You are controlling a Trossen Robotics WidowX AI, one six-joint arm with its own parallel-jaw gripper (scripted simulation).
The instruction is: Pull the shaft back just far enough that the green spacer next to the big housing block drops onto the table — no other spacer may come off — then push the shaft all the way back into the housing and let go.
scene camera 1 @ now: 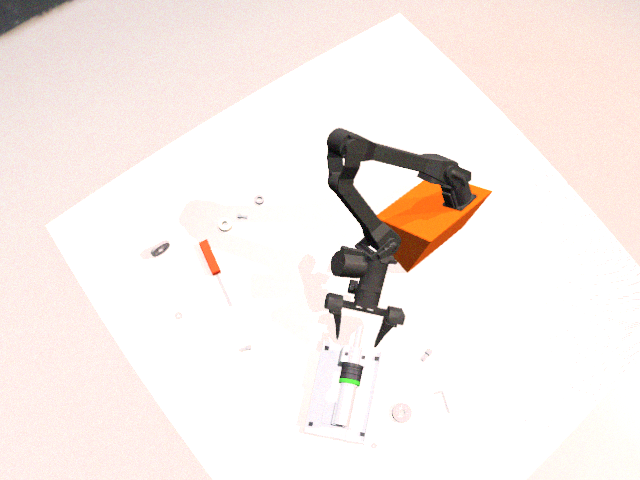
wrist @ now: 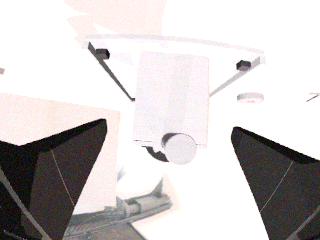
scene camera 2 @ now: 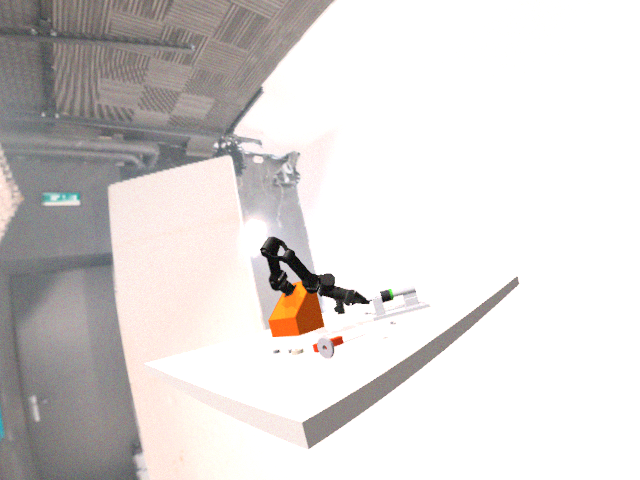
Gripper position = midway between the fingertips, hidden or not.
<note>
My gripper [scene camera 1: 356, 343] is open, holding nothing. Also in view: a shaft [wrist: 180, 149] and a housing block [scene camera 1: 343, 411].
My gripper shows as well in the wrist view [wrist: 170, 128]. The housing block is seen too in scene camera 2 [scene camera 2: 412, 303].
</note>
